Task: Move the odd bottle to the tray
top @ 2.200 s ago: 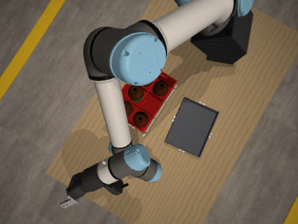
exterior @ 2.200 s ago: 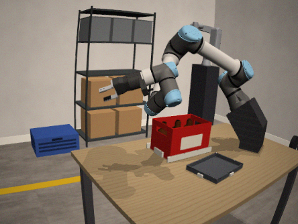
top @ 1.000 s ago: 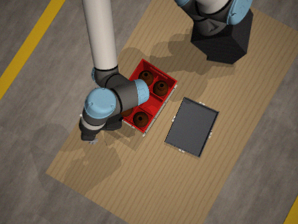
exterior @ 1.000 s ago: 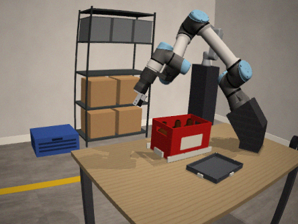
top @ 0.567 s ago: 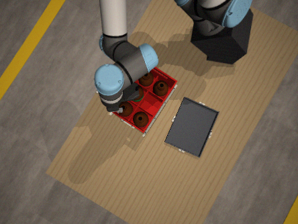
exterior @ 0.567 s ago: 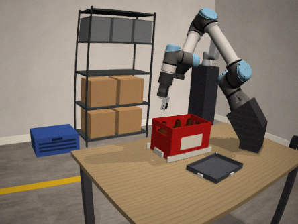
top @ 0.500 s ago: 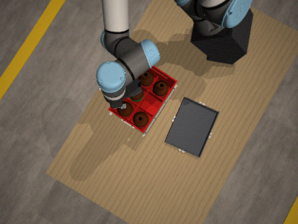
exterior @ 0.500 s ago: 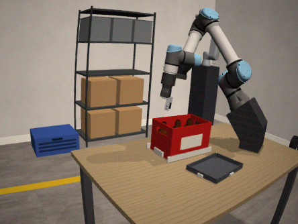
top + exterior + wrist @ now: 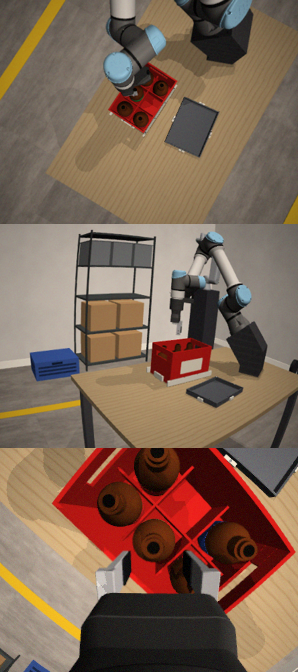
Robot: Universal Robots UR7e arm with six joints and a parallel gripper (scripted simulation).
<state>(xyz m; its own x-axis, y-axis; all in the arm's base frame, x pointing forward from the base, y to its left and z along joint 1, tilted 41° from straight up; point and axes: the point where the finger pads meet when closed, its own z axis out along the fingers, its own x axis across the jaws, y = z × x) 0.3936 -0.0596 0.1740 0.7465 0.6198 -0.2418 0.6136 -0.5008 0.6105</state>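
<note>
Right now the red crate is 40 mm to the left of my hand and 160 mm below it. The rest, counted from my hand: dark grey tray: 10 mm ahead, 320 mm to the left, 230 mm below.
</note>
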